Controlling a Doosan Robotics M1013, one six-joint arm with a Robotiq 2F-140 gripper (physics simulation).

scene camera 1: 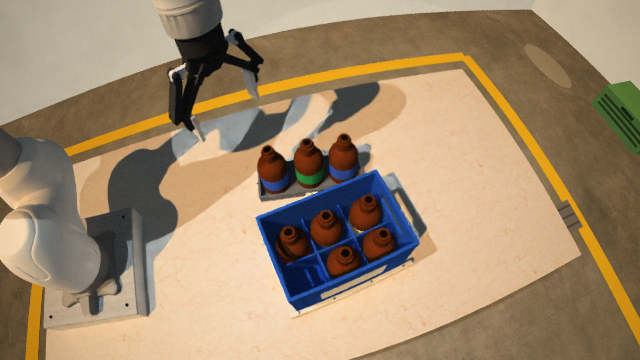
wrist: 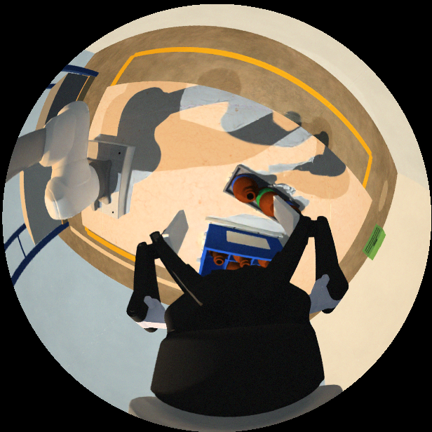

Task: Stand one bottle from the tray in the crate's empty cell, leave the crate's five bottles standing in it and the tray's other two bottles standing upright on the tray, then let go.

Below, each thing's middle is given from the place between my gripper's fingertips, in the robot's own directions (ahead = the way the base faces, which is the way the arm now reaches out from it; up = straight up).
Now: hand 220 mm above the green-banded bottle (scene camera 1: pixel 308 159), 150 mm short of it and 20 mm to the left of it.
